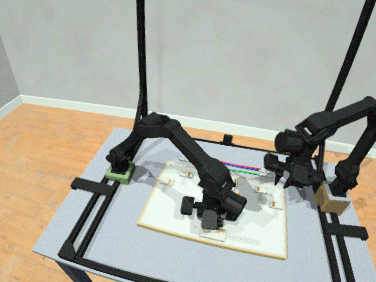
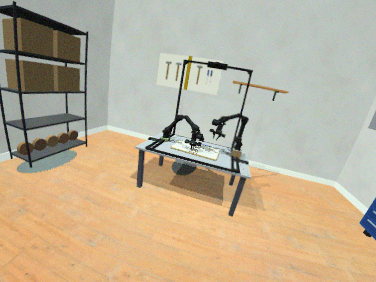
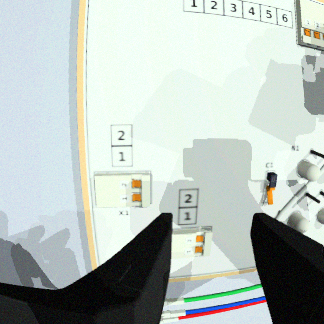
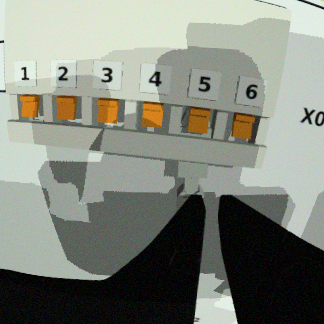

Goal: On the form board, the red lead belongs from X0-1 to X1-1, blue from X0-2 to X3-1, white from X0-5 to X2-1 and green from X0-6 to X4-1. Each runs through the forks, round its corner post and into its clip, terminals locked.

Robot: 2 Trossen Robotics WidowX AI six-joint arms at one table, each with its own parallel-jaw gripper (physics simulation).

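Places are measured from the left arm's base along level axes (x ahead, y left, z up), in millimetres.
Pixels of known places: left gripper, between the fingertips: point(image 1: 279, 186) point(image 2: 214, 139) point(image 3: 212, 223); right gripper, between the fingertips: point(image 2: 192, 149) point(image 4: 209, 205); left arm's base, origin of its link: point(image 1: 337, 190) point(image 2: 237, 149); right arm's base, origin of its link: point(image 1: 120, 168) point(image 2: 165, 137).
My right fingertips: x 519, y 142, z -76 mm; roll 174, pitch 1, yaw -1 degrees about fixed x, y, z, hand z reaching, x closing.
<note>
Ahead of a thing's pixels: the offset from my right fingertips to its top centre. "spot": to the spot under its first point. Level surfaces: height alone.
Block X0 point(image 4: 150, 137) point(image 1: 214, 236) has six orange levers. Below slot 5 a pale terminal piece @(spot: dx -7, dy +9, dz -1 mm) point(image 4: 190, 184) shows in shadow; its seating cannot be told. My right gripper point(image 4: 209, 205) is nearly closed, tips just behind that piece, with no lead visible between them. My left gripper point(image 3: 212, 223) point(image 1: 281, 181) is partly open, empty, above the board's far right end. Block X1 @(spot: dx -280, dy -100, dz +3 mm) point(image 3: 111, 190) and another two-lever block @(spot: dx -208, dy -173, dz +3 mm) point(image 3: 192, 243) lie below it. A pale lead @(spot: dx -82, dy -150, dz +0 mm) point(image 3: 294, 201) passes the pegs. Green @(spot: dx -166, dy -287, dz -19 mm) point(image 3: 222, 294), blue @(spot: dx -160, dy -314, dz -20 mm) point(image 3: 225, 305) and red @(spot: dx -157, dy -323, dz -18 mm) point(image 3: 227, 309) leads lie beyond the board.
The form board point(image 1: 175, 232) lies on the grey-blue table @(dz -5 mm) point(image 1: 90, 232). Clip C1 @(dx -117, dy -132, dz +5 mm) point(image 3: 271, 187) and a round peg @(dx -68, dy -113, dz +22 mm) point(image 3: 308, 170) at N1 stand on it. Black rails point(image 1: 90, 215) flank the board. A storage rack point(image 2: 86, 90) stands at the far left of the room.
</note>
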